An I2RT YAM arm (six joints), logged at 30 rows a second.
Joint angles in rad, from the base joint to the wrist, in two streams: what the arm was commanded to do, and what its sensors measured. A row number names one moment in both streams.
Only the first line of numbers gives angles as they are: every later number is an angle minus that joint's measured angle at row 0.
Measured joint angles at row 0:
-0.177, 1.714, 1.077, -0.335, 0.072, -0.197
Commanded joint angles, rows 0 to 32:
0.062, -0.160, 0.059, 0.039, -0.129, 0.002
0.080, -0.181, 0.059, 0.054, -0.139, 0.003
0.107, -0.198, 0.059, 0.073, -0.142, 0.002
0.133, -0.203, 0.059, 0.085, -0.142, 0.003
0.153, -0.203, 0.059, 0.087, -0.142, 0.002
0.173, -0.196, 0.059, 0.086, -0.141, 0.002
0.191, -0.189, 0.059, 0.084, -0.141, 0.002
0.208, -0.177, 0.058, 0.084, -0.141, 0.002
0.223, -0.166, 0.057, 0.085, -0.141, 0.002
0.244, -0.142, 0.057, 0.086, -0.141, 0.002
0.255, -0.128, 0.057, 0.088, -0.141, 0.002
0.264, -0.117, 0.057, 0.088, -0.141, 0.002
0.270, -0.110, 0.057, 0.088, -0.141, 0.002
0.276, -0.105, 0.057, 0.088, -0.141, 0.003
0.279, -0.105, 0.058, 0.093, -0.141, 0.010
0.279, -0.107, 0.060, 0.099, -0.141, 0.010
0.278, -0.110, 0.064, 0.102, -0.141, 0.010
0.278, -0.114, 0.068, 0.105, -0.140, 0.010
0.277, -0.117, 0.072, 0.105, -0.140, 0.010
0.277, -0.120, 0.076, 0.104, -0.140, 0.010
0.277, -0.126, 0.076, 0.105, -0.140, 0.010
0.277, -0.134, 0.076, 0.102, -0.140, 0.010
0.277, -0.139, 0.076, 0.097, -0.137, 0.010
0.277, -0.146, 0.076, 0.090, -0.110, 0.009
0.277, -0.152, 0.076, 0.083, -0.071, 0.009
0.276, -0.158, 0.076, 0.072, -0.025, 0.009
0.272, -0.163, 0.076, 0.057, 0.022, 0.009
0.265, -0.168, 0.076, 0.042, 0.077, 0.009
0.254, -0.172, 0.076, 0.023, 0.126, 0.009
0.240, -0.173, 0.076, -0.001, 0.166, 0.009
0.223, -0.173, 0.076, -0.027, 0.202, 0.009
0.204, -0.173, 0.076, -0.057, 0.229, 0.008
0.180, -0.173, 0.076, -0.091, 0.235, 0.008
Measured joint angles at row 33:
0.247, -0.149, 0.062, -0.026, 0.072, 0.001
